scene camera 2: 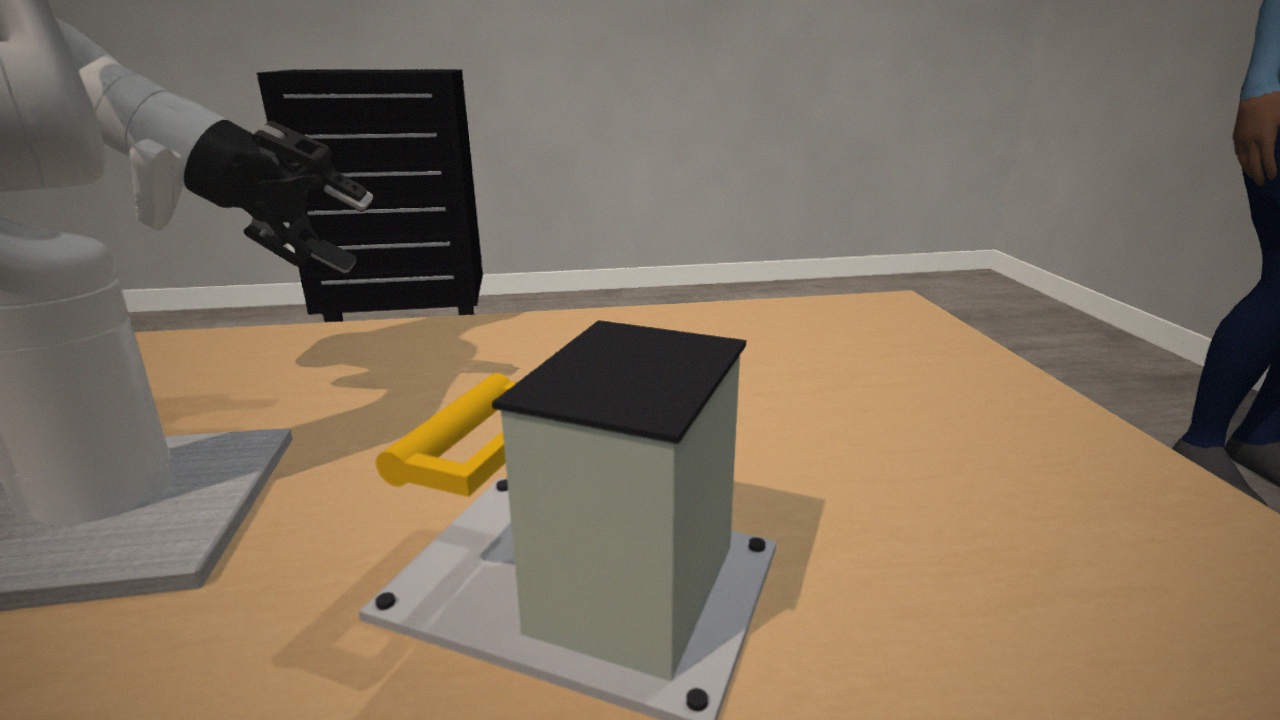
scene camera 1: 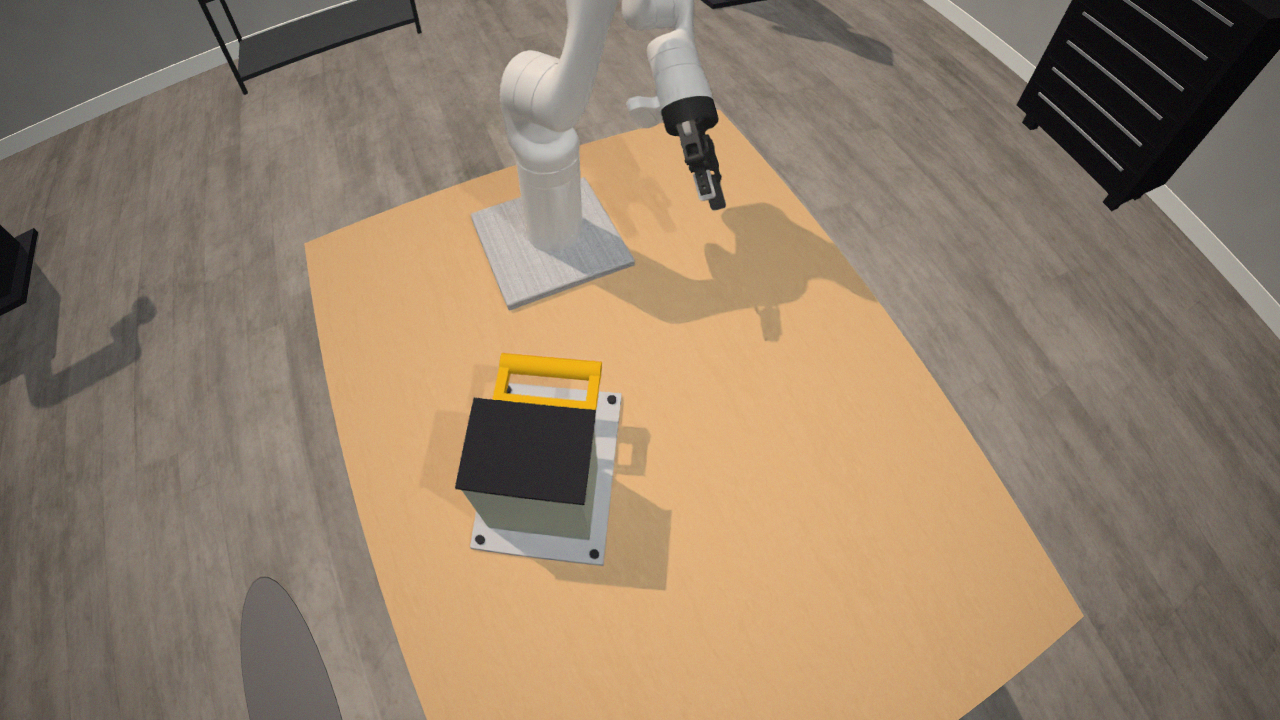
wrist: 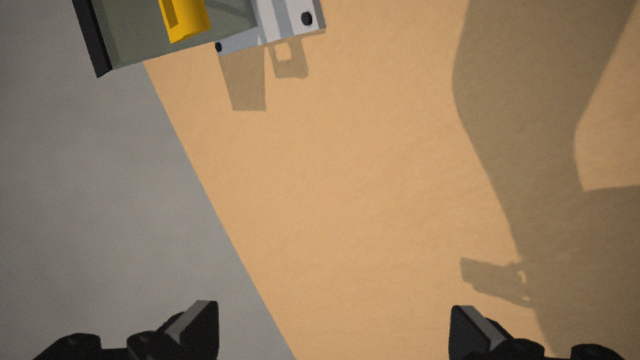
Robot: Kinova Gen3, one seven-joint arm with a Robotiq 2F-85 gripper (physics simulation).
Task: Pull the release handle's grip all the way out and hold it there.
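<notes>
The release handle's yellow grip [scene camera 1: 550,365] [scene camera 2: 447,428] [wrist: 187,17] is a round bar on two arms. It stands out from the side of a grey-green box [scene camera 1: 537,517] [scene camera 2: 590,537] [wrist: 135,30] with a black top, on the side facing the robot's base. A gap shows between bar and box. The box stands on a light grey plate [scene camera 1: 537,548] [scene camera 2: 447,591] with black bolts. My gripper [scene camera 1: 711,195] [scene camera 2: 353,231] [wrist: 334,330] is open and empty, high above the table and well away from the grip. In the wrist view the grip is cut off at the top edge.
The arm's base stands on a grey board [scene camera 1: 501,259] [scene camera 2: 241,501] on the wooden table [scene camera 1: 805,492] [scene camera 2: 939,537] [wrist: 350,175]. A black drawer cabinet [scene camera 1: 1118,107] [scene camera 2: 384,111] stands on the floor beyond the table. A person [scene camera 2: 1239,331] stands at the right in scene camera 2.
</notes>
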